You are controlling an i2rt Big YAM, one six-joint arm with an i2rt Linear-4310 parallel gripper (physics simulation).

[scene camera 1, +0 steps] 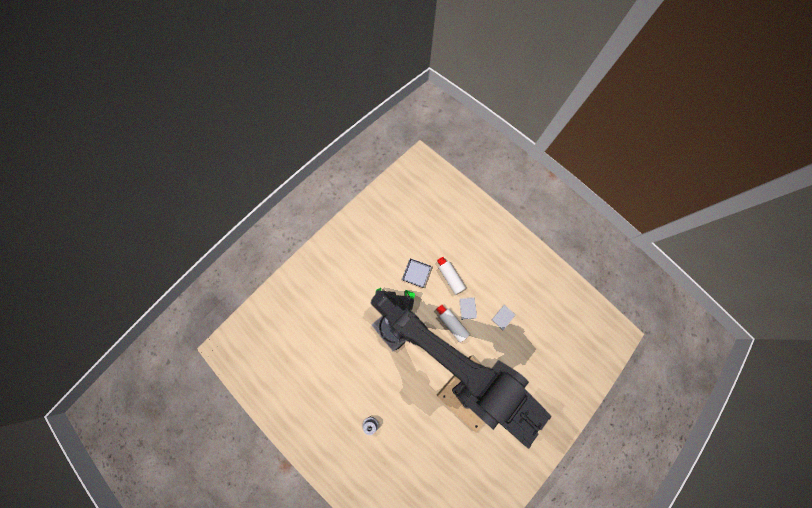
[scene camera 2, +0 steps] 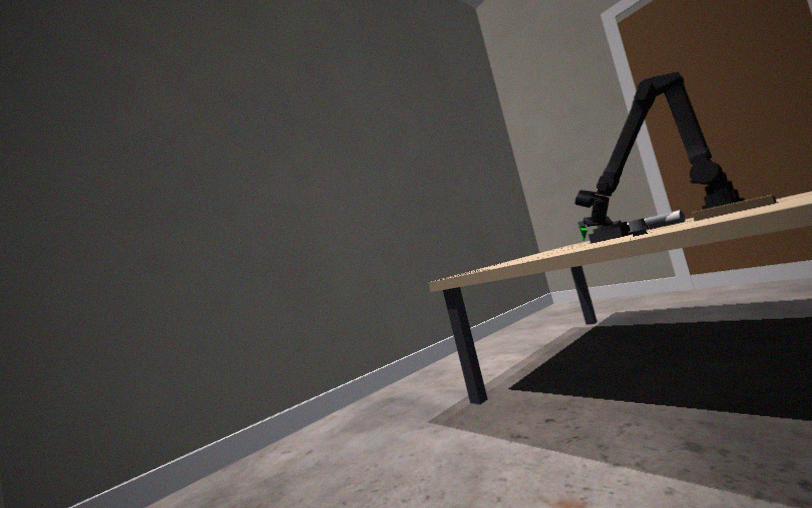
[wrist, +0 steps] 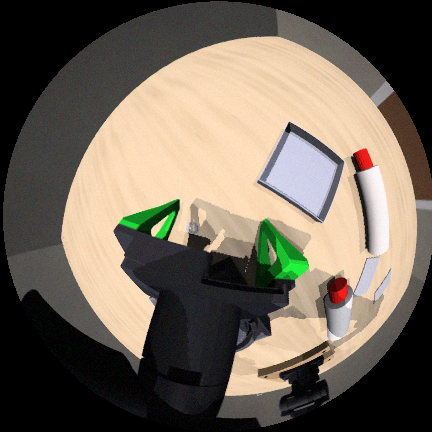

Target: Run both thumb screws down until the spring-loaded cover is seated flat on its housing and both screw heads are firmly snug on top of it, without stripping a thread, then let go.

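Places are measured from the arm's base along level axes (x right, y ahead, z up), in centimetres.
Where they show: gripper, fingertip midpoint: (scene camera 1: pixel 392 289) (wrist: pixel 220 212); arm's base, link origin: (scene camera 2: pixel 723 206) (wrist: pixel 301 367).
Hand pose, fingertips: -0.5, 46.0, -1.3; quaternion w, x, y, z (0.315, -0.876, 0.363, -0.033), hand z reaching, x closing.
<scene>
Each offset is from my fingertips to the top centre of the thing, as dx, dy, dz. "pt": to the spot under its first point.
My gripper (scene camera 1: pixel 394 292) (wrist: pixel 220 212) is open and empty, pointing down low over the table, its green fingers wide apart. The dark housing @(-7.7, -11.7, +4.3) (scene camera 1: pixel 392 337) (scene camera 2: pixel 607 232) sits on the table under the wrist and is largely hidden by it. In the wrist view a dark block @(pt -1.7, -5.7, +1.2) (wrist: pixel 229 267) shows between the finger bases, and a grey edged part @(pt -1.9, -14.9, +2.7) (wrist: pixel 259 327) shows behind the gripper. Arm and shadow hide the cover, so its seating cannot be told. Neither thumb screw can be made out clearly. A small dark shape (wrist: pixel 198 241) beside the left finger is unclear.
A small pale ring @(-4.4, +0.1, -1.1) (wrist: pixel 192 228) lies near the left finger. A shallow tray @(+11.3, -0.3, +0.8) (scene camera 1: pixel 417 273) (wrist: pixel 302 172), two red-capped white bottles @(+21.0, -9.0, +3.8) (scene camera 1: pixel 452 276) @(+9.9, -23.3, +3.8) (scene camera 1: pixel 453 324) and two grey plates @(+18.8, -23.4, -1.0) (scene camera 1: pixel 468 307) @(+27.6, -34.8, -1.0) (scene camera 1: pixel 503 316) lie nearby. A small metal cylinder @(-35.9, -34.1, +3.7) (scene camera 1: pixel 370 425) stands farther off.
</scene>
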